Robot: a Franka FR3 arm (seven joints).
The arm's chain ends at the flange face. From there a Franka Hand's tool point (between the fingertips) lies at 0.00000 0.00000 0.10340 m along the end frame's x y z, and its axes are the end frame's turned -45 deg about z.
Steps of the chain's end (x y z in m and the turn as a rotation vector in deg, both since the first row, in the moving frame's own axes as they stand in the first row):
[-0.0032, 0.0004, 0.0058, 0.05, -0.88, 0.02]
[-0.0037, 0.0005, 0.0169, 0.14, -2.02, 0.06]
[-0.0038, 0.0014, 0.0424, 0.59, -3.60, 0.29]
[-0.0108, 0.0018, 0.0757, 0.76, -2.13, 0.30]
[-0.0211, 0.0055, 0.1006, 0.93, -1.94, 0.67]
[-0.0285, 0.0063, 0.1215, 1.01, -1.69, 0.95]
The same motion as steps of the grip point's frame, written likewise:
[-0.0036, -0.0032, 0.0058, 0.66, -0.59, 0.02]
[-0.0054, -0.0050, 0.0168, 1.53, -1.33, 0.06]
[-0.0075, -0.0070, 0.0422, 2.96, -2.13, 0.29]
[-0.0106, -0.0101, 0.0756, 2.04, -0.97, 0.30]
[-0.0201, -0.0147, 0.1005, 2.03, -0.71, 0.67]
[-0.0254, -0.0191, 0.1214, 1.91, -0.48, 0.95]

